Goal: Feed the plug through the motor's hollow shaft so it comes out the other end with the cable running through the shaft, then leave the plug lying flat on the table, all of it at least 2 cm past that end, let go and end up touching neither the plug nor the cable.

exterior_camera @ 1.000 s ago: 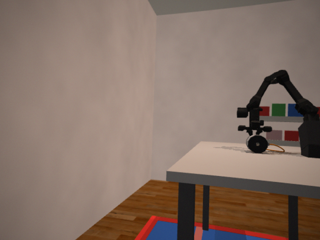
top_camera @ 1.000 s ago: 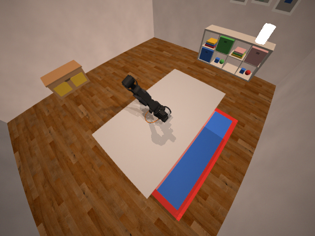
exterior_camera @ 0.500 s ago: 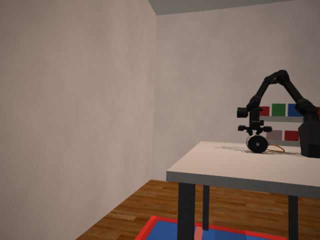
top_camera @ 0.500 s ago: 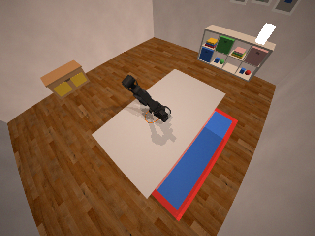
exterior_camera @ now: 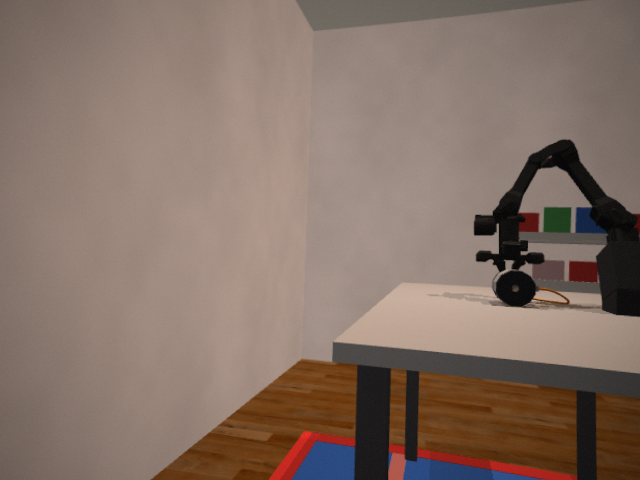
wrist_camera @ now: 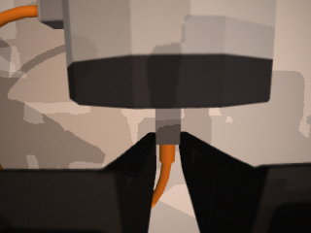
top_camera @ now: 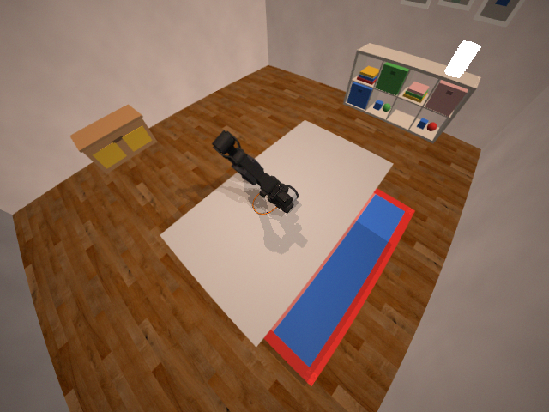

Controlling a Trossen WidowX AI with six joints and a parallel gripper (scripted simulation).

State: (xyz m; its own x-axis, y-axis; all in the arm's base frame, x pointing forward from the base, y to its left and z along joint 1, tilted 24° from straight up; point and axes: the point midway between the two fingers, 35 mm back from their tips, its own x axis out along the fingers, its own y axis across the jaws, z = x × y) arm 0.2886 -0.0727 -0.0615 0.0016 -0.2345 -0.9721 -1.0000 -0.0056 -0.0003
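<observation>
Right now my hand is 2 cm to the right of the grey plug and 4 cm above it.
</observation>
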